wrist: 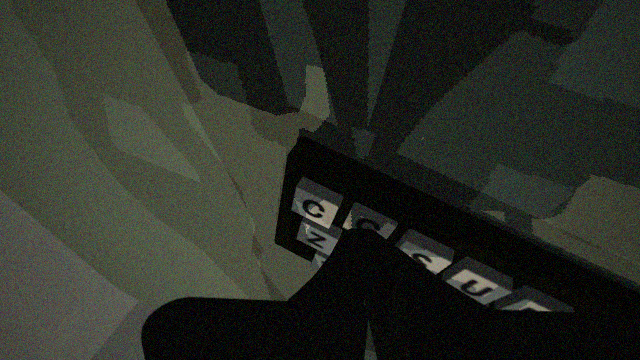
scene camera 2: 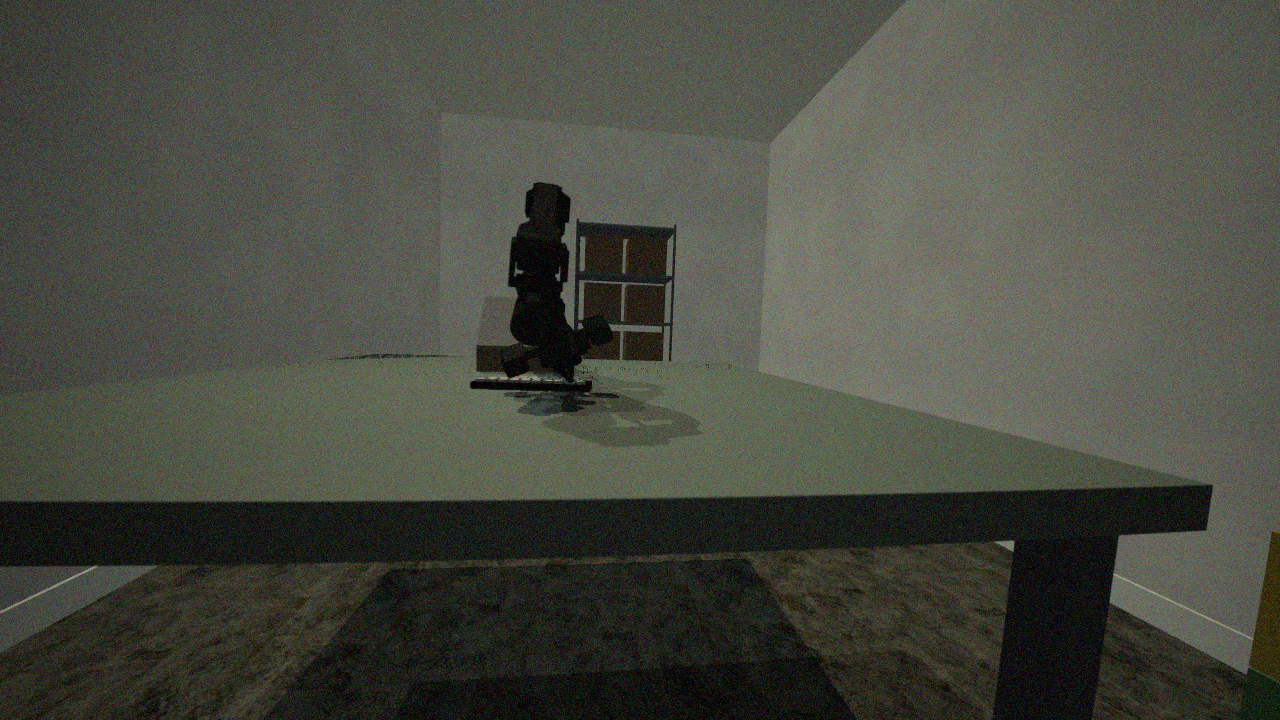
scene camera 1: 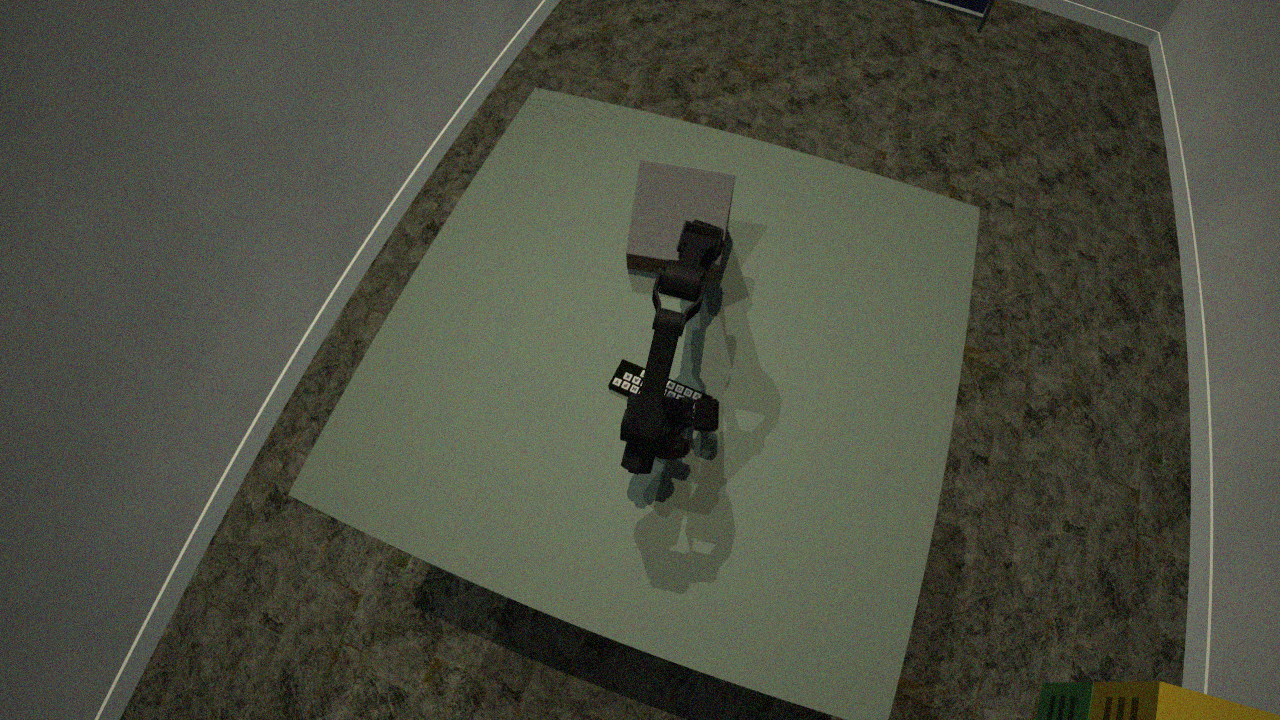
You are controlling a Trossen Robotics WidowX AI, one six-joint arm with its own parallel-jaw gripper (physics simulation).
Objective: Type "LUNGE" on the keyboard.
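Frame: origin at the arm's base, x ahead, y left, z up, level; centimetres.
Seen in the pictures: gripper, between the fingertips: [wrist: 359,240] [scene camera 2: 570,381] [scene camera 1: 688,408]; arm's base, origin of its link: [scene camera 1: 703,237].
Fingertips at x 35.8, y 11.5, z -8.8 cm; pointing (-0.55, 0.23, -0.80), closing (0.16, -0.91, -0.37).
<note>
Offsets run from my fingertips to a thing's top centre. Level surfaces: height alone.
The black keyboard [scene camera 1: 623,367] [scene camera 2: 483,385] [wrist: 310,150] with pale letter keys lies on the table, largely covered by the arm in scene camera 1. My gripper [scene camera 2: 571,377] [wrist: 359,240] is shut and empty, pointing down at the keyboard's right end in scene camera 2. In the wrist view its tips cover the lower part of the G key {dx +0.7, dy +0.0, dz -0.2 cm} [wrist: 371,222]; whether they touch or press it I cannot tell. The C key {dx +0.7, dy +2.0, dz +0.1 cm} [wrist: 314,206] and Z key {dx -1.3, dy +1.5, dz +0.1 cm} [wrist: 316,239] are left of the tips, the S key {dx +0.6, dy -2.0, dz +0.1 cm} [wrist: 424,259] and U key {dx +0.6, dy -4.1, dz +0.1 cm} [wrist: 477,287] right. L, N and E do not show there.
The table {dz -1.7 cm} [scene camera 1: 483,295] [scene camera 2: 358,456] carries a pinkish-grey block [scene camera 1: 675,205] [scene camera 2: 492,358] behind the keyboard, beside the arm's base. A shelf rack [scene camera 2: 578,268] with brown boxes stands by the far wall. A yellow box [scene camera 1: 1208,702] is at the lower right.
</note>
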